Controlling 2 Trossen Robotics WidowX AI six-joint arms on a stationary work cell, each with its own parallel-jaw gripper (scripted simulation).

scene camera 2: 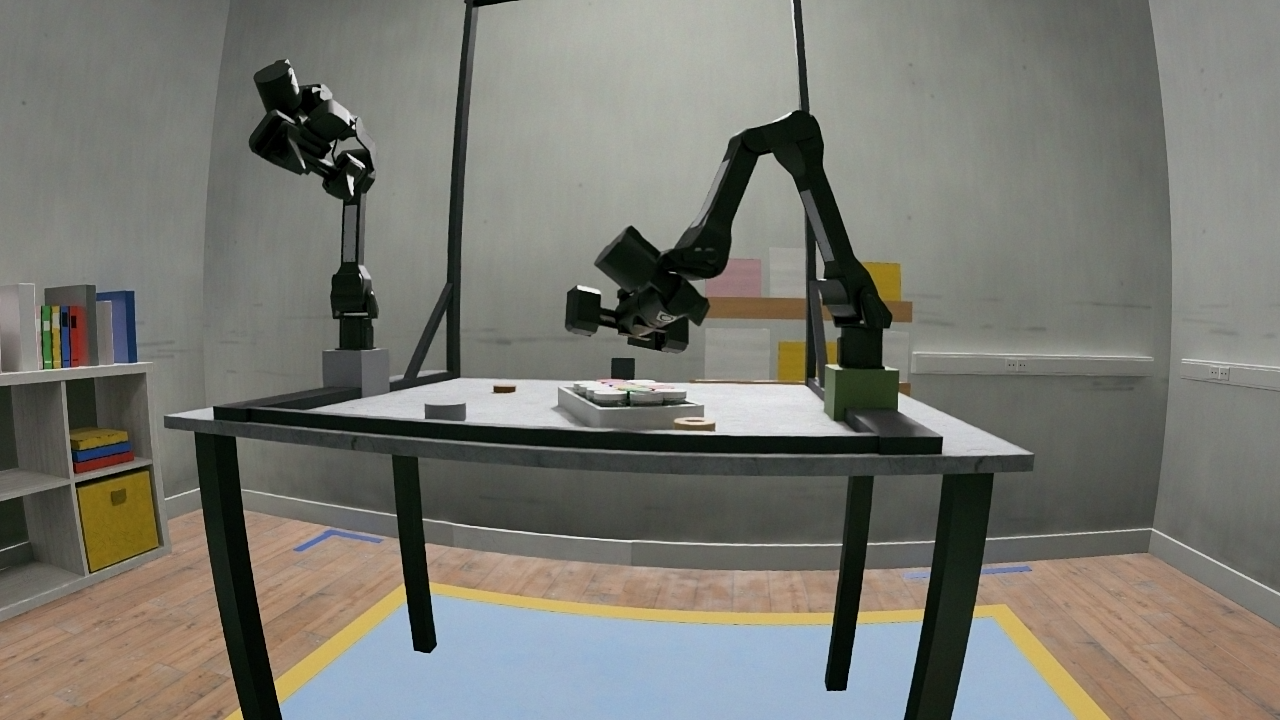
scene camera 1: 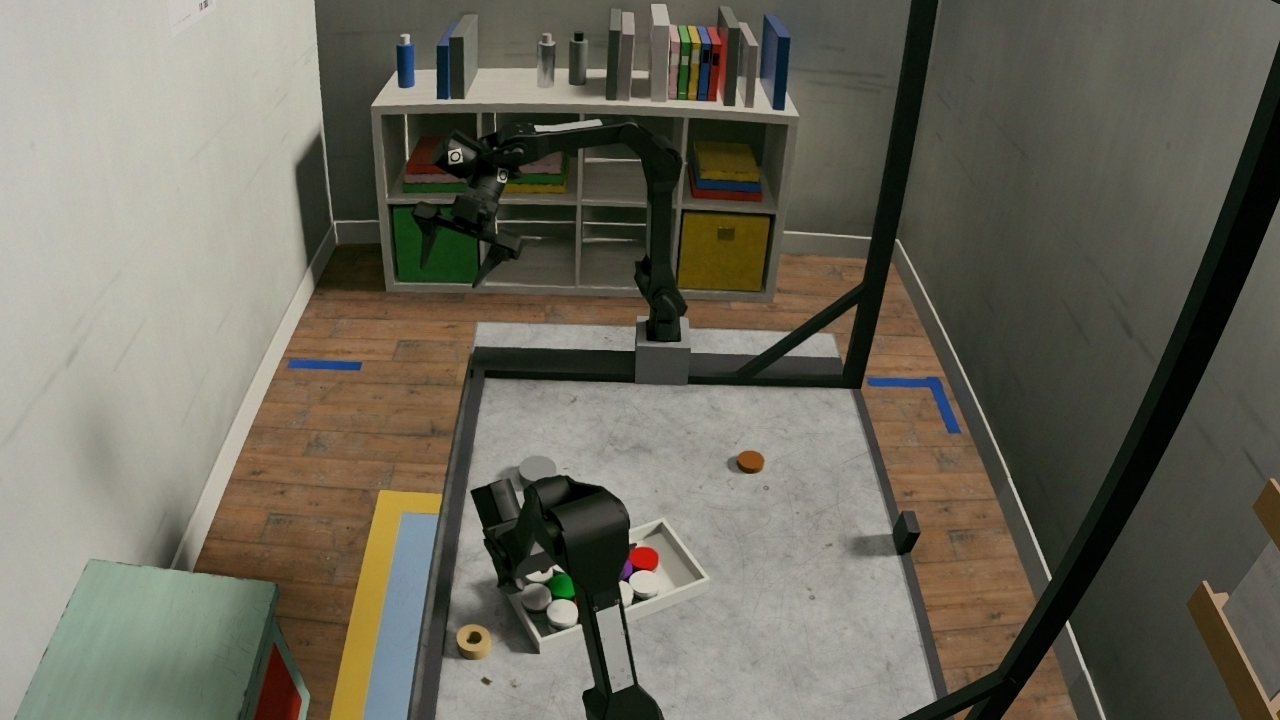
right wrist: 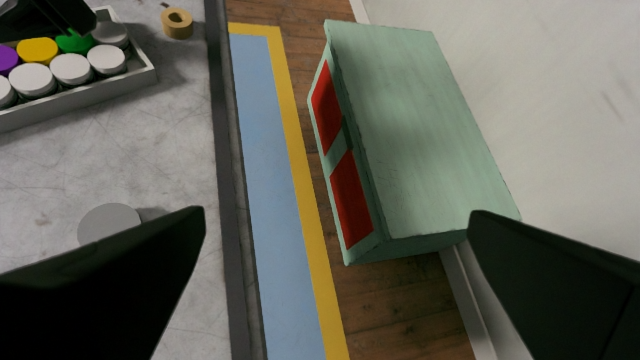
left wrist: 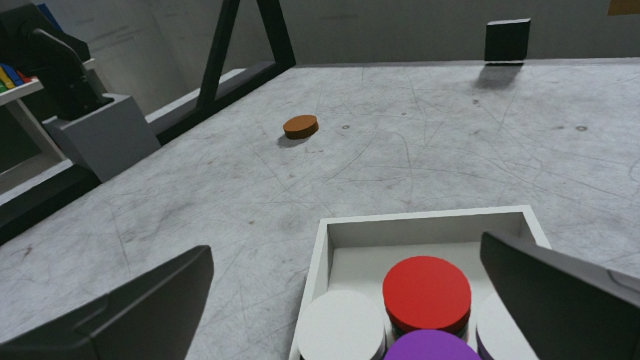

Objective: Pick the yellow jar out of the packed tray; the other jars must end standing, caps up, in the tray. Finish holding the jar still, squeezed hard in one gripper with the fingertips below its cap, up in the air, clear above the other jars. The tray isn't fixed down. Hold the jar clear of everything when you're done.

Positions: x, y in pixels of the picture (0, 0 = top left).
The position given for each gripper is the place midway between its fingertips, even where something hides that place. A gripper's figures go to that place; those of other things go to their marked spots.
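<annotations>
The right gripper (scene camera 2: 326, 185) is 85 cm from the lens, and there's a grey disc (scene camera 2: 452, 410) that's 88 cm from the lens. With the left gripper (scene camera 2: 601, 336), it's 95 cm from the lens.
</annotations>
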